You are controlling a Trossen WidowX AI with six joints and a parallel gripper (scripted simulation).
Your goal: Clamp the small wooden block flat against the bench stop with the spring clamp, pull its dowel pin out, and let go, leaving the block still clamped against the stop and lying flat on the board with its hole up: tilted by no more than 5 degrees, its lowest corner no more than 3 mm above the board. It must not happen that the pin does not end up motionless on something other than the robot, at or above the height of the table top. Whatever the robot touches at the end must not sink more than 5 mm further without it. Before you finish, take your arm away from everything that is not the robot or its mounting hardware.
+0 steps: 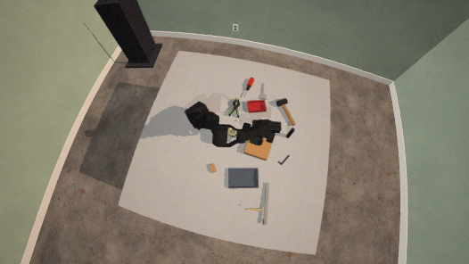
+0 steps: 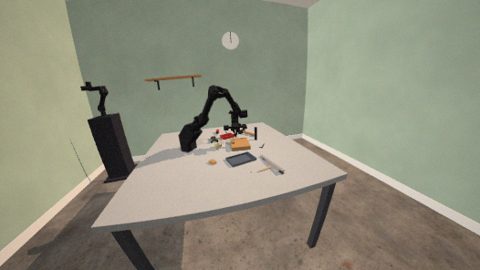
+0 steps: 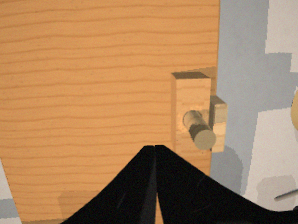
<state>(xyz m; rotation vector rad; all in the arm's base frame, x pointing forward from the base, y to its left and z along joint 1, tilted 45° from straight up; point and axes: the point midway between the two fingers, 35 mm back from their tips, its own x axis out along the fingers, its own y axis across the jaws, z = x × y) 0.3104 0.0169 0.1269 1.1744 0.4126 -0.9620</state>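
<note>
Right now my hand is 20 mm past the dowel pin and 60 mm above it. Also, from my hand: small wooden block 20 mm behind, 80 mm below; bench stop 40 mm behind, 10 mm to the left, 70 mm below; wooden board 30 mm ahead, 100 mm below.
</note>
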